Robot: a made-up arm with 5 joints.
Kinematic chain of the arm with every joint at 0, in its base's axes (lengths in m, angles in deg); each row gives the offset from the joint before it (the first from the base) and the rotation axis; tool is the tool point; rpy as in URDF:
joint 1: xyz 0.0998 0 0.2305 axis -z
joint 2: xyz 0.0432 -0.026 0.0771 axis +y
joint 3: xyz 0.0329 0 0.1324 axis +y
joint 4: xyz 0.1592 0 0.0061 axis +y
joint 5: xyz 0.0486 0.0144 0 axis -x
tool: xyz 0 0 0 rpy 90 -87.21 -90
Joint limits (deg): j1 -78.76..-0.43 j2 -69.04..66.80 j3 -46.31..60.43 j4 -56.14..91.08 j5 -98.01..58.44
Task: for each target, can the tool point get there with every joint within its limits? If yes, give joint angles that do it. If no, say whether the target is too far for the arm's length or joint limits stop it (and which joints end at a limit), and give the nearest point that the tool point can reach.
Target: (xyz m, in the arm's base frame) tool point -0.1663 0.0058 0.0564
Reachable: no: joint limits stop it (at a limit: joint 1, joint 2, joint 3) | nearest point 0.1216 0.0500 0.1635 | short by 0.310 m
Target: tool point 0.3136 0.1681 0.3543
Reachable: yes | joints -40.62 7.38 8.70 43.99 43.84
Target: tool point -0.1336 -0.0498 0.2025
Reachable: no: joint limits stop it (at a limit: joint 1, joint 2, joint 3) | nearest point 0.1185 0.0348 0.2000 | short by 0.266 m
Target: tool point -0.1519 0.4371 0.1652
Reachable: no: too far | nearest point 0.1773 0.3303 0.1982 | short by 0.348 m
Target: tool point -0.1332 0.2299 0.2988
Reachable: no: joint limits stop it (at a limit: joint 1) | nearest point 0.1463 0.1744 0.2988 | short by 0.285 m
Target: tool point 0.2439 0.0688 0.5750
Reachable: yes | joints -29.70 -29.67 -15.27 21.56 -58.30
